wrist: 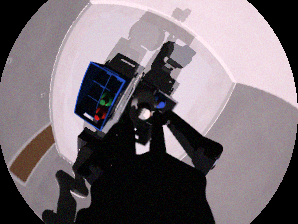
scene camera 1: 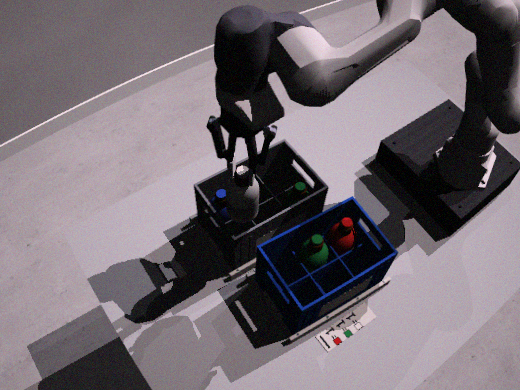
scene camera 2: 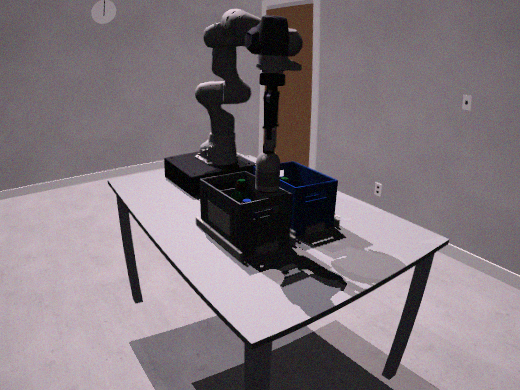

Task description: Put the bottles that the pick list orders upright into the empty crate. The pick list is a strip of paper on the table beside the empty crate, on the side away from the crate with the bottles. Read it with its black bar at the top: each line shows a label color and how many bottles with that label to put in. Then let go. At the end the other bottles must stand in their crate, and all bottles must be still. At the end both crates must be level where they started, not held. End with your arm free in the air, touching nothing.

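There's a blue crate point(scene camera 1: 316, 302), and you'd see the blue crate again at point(scene camera 2: 306, 210) and at point(wrist: 90, 88). I can also see a red-label bottle point(scene camera 1: 342, 236) and a green-label bottle point(scene camera 1: 313, 253). As for my gripper point(scene camera 1: 242, 179), that gripper is visible at point(scene camera 2: 270, 148) and at point(wrist: 143, 108) as well.
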